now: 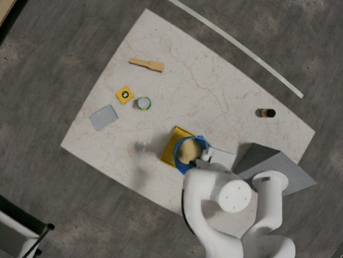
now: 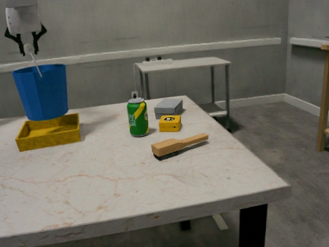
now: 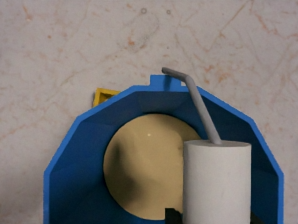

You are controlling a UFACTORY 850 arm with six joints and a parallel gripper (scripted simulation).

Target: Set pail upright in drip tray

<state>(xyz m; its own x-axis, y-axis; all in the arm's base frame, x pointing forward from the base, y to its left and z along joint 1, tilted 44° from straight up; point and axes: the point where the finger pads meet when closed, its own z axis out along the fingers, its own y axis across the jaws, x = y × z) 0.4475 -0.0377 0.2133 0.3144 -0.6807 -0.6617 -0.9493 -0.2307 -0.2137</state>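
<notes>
My hand is 9 cm above the blue pail and 1 cm short of it. Also, from my hand: yellow drip tray: 31 cm below, 2 cm to the left, 1 cm ahead; then white grip: 3 cm below, 1 cm ahead; then green can: 33 cm ahead, 26 cm below, 5 cm to the right.
</notes>
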